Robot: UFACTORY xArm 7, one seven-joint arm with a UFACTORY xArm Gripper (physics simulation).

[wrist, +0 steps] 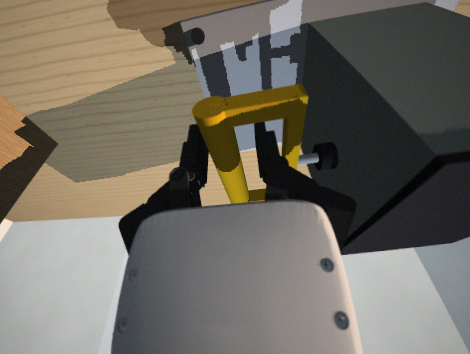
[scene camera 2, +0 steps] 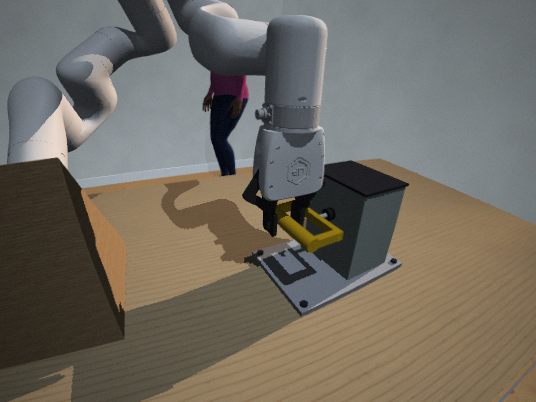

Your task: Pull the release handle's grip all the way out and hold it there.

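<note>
The yellow release handle (scene camera 2: 300,235) (wrist: 226,150) is a rectangular frame with a thick round grip bar on its outer side. A short metal rod (wrist: 307,159) joins it to a black collar (scene camera 2: 328,213) (wrist: 326,156) on the side of the dark grey box (scene camera 2: 381,225) (wrist: 370,110). A stretch of rod shows between frame and collar. My gripper (scene camera 2: 286,226) (wrist: 229,133) points down, half open, with one finger outside the grip bar and the other inside the frame. The fingers straddle the bar without clamping it. Whether either finger touches it is hard to tell.
The box stands on a grey base plate (scene camera 2: 332,286) (wrist: 241,75) with dark bolts at its corners, on the wooden table (scene camera 2: 425,320). A large brown wooden block (scene camera 2: 50,260) stands at the left. A person (scene camera 2: 225,125) stands behind the table.
</note>
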